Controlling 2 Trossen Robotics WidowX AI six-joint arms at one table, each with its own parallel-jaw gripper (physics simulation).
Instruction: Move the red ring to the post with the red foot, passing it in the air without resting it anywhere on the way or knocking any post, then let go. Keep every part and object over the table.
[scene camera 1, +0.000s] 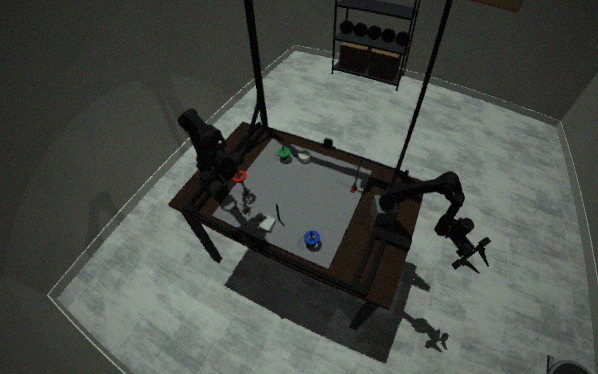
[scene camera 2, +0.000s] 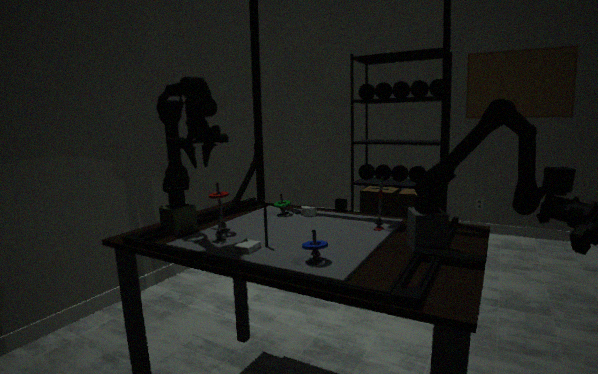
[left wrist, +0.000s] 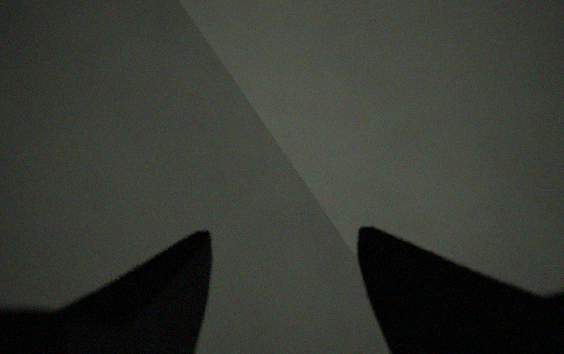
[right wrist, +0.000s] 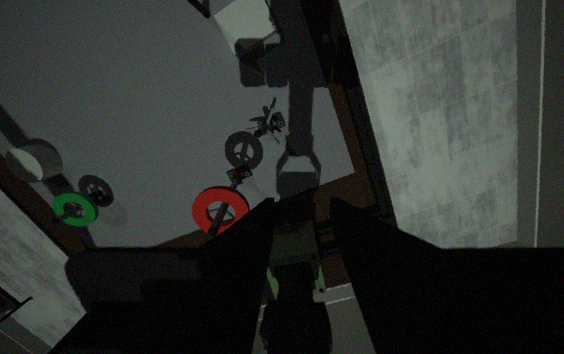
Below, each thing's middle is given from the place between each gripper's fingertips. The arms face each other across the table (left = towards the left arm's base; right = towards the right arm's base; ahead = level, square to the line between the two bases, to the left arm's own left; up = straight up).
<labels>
Right now the red ring (right wrist: 200, 213) is 12 cm behind my right hand, 11 cm below it and 1 cm to the right of it. Round my right hand: green ring (right wrist: 60, 202) 41 cm behind, 20 cm below, 13 cm to the left.
Right now my left hand is 1000 mm to the left of the green ring, 550 mm past it and 100 mm above it. The rest, counted from my left hand: red ring 1140 mm to the right, 260 mm behind, 10 mm below.
</labels>
